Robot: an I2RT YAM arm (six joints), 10 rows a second.
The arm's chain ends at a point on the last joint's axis. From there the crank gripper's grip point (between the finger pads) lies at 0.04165 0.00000 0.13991 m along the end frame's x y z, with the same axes.
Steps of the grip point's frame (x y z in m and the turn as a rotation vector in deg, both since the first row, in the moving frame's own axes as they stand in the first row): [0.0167, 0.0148, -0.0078, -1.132, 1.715, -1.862]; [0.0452, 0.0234, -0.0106, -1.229, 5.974, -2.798]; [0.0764, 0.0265, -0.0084, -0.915, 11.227, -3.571]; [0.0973, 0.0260, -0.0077, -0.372, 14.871, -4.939]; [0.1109, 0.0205, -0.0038, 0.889, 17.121, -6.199]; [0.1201, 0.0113, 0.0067, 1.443, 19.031, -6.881]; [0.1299, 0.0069, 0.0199, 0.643, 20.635, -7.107]
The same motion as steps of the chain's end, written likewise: [0.0125, 0.0135, -0.0065, -1.132, 1.715, -1.862]; [0.0308, 0.0228, -0.0055, -1.229, 5.974, -2.798]; [0.0500, 0.0278, 0.0024, -0.915, 11.227, -3.571]; [0.0629, 0.0302, 0.0077, -0.372, 14.871, -4.939]; [0.0720, 0.0292, 0.0147, 0.889, 17.121, -6.199]; [0.0774, 0.0222, 0.0280, 1.443, 19.031, -6.881]; [0.0838, 0.0165, 0.0435, 0.643, 20.635, -7.107]
